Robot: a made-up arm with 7 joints. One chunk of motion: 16 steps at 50 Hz.
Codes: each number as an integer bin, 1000 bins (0 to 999) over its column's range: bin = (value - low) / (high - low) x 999, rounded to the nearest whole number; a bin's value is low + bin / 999 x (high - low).
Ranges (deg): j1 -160..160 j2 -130..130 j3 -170.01..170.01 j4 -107..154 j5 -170.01..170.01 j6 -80.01..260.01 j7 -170.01..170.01
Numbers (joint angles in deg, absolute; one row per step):
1: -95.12 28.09 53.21 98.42 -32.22 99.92 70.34
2: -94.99 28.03 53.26 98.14 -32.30 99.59 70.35
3: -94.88 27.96 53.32 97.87 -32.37 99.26 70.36
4: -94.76 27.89 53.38 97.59 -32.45 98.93 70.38
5: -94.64 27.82 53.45 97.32 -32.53 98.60 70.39
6: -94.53 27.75 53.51 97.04 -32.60 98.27 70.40
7: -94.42 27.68 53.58 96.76 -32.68 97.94 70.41
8: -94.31 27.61 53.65 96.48 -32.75 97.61 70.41
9: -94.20 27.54 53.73 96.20 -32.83 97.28 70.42
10: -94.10 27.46 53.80 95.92 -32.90 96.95 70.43
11: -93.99 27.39 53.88 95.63 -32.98 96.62 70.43
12: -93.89 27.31 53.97 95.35 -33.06 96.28 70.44
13: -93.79 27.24 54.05 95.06 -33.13 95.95 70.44
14: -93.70 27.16 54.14 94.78 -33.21 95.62 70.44
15: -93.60 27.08 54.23 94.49 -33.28 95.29 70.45
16: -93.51 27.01 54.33 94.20 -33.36 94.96 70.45
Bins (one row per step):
1: 203 607 656 786 405 529 706
2: 203 607 656 785 405 528 706
3: 203 607 656 784 404 527 706
4: 204 607 656 783 404 526 706
5: 204 606 657 782 404 525 706
6: 204 606 657 781 404 524 706
7: 205 606 657 780 403 523 706
8: 205 606 657 779 403 522 706
9: 205 605 657 778 403 521 706
10: 206 605 658 777 403 520 706
11: 206 605 658 776 403 519 706
12: 206 604 658 775 402 518 706
13: 207 604 658 773 402 517 706
14: 207 604 659 772 402 516 706
15: 207 604 659 771 402 515 706
16: 208 603 659 770 401 514 706

